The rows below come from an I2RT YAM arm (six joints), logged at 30 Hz.
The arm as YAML. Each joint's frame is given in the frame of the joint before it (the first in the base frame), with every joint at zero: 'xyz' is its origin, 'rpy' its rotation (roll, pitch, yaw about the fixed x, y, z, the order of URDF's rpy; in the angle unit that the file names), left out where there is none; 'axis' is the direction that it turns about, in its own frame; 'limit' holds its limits. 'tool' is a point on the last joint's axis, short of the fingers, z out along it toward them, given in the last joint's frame.
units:
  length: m
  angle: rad
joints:
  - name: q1
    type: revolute
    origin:
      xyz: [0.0, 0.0, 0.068]
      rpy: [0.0, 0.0, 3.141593]
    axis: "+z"
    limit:
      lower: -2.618
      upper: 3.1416
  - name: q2
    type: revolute
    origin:
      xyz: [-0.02, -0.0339, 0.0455]
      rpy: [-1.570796, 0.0, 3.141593]
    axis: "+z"
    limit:
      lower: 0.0
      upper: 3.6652
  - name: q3
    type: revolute
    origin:
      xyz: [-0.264, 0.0, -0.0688]
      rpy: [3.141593, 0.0, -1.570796]
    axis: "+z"
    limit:
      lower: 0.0
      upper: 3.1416
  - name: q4
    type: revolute
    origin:
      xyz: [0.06, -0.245, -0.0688]
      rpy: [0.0, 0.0, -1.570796]
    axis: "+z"
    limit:
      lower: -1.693
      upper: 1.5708
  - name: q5
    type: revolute
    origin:
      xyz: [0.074, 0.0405, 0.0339]
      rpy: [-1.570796, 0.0, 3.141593]
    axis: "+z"
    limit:
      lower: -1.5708
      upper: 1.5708
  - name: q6
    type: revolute
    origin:
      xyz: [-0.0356, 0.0, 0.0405]
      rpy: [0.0, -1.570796, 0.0]
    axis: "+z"
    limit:
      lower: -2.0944
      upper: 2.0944
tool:
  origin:
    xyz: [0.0, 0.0, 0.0]
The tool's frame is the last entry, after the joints.
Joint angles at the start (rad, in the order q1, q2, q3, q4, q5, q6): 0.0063 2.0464 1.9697 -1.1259 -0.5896 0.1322
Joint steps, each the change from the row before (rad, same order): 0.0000 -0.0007 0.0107 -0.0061 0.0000 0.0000; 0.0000 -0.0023 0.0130 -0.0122 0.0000 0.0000; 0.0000 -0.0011 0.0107 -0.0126 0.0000 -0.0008; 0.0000 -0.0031 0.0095 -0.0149 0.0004 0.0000; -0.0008 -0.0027 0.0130 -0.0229 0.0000 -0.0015; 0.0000 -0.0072 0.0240 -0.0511 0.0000 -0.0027; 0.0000 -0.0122 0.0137 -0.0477 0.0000 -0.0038; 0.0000 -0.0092 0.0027 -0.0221 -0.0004 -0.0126; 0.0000 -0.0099 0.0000 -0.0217 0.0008 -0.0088; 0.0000 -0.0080 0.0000 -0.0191 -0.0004 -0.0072
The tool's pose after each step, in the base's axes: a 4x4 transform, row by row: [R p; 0 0 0 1], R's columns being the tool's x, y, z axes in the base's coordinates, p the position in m. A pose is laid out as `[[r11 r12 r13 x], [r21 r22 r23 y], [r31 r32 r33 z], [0 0 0 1]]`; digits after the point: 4 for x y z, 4 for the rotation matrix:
[[-0.9503 -0.0836 0.2998 0.4268], [0.1036 0.8234 0.5579 0.0225], [-0.2934 0.5613 -0.7739 0.2957], [0 0 0 1]]
[[-0.9494 -0.0853 0.3022 0.4258], [0.1036 0.8234 0.5579 0.0225], [-0.2964 0.5610 -0.7729 0.2999], [0 0 0 1]]
[[-0.9496 -0.0856 0.3015 0.4249], [0.1029 0.8235 0.5579 0.0225], [-0.2961 0.5609 -0.7732 0.3029], [0 0 0 1]]
[[-0.9503 -0.0842 0.2998 0.4233], [0.1029 0.8237 0.5576 0.0225], [-0.2939 0.5607 -0.7741 0.3063], [0 0 0 1]]
[[-0.9522 -0.0809 0.2947 0.4211], [0.1025 0.8239 0.5573 0.0221], [-0.2879 0.5609 -0.7762 0.3102], [0 0 0 1]]
[[-0.9575 -0.0724 0.2792 0.4156], [0.1002 0.8243 0.5572 0.0221], [-0.2705 0.5615 -0.7820 0.3180], [0 0 0 1]]
[[-0.9629 -0.0638 0.2621 0.4088], [0.0970 0.8247 0.5571 0.0220], [-0.2517 0.5619 -0.7880 0.3249], [0 0 0 1]]
[[-0.9647 -0.0703 0.2540 0.4047], [0.0866 0.8257 0.5574 0.0220], [-0.2489 0.5597 -0.7904 0.3285], [0 0 0 1]]
[[-0.9669 -0.0720 0.2448 0.4004], [0.0794 0.8269 0.5567 0.0220], [-0.2425 0.5577 -0.7938 0.3316], [0 0 0 1]]
[[-0.9690 -0.0729 0.2359 0.3968], [0.0734 0.8273 0.5570 0.0220], [-0.2357 0.5571 -0.7963 0.3341], [0 0 0 1]]

